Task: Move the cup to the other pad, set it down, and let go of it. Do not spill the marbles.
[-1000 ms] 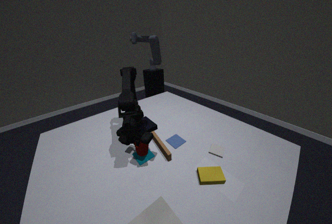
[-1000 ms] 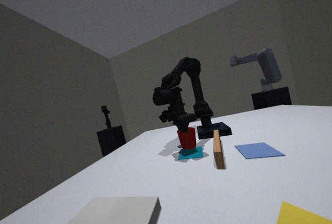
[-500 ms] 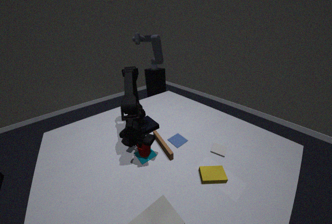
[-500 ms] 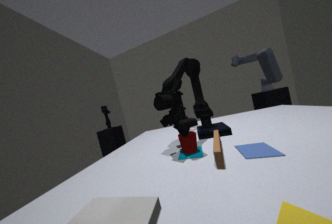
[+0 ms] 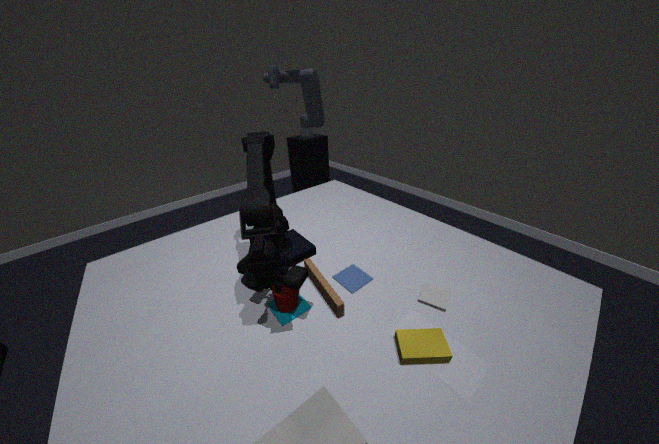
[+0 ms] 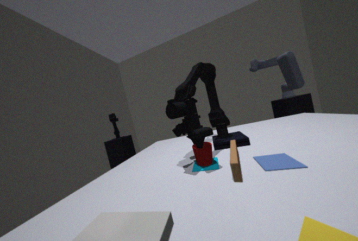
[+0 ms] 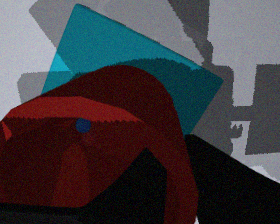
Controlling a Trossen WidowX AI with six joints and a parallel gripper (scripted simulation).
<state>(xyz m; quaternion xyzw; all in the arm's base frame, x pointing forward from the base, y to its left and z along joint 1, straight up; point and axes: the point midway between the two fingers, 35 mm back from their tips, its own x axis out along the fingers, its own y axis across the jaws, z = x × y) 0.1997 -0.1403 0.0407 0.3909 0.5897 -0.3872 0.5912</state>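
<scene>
Right now my gripper tip is 30 mm short of the dark red cup and 10 mm to the right of it. From my gripper tip the other things lie so: teal pad 50 mm below, 30 mm ahead, 10 mm to the left; then blue marble 40 mm ahead, 30 mm below, 20 mm to the left; then wooden bar 120 mm to the left, 60 mm ahead, 30 mm below.
</scene>
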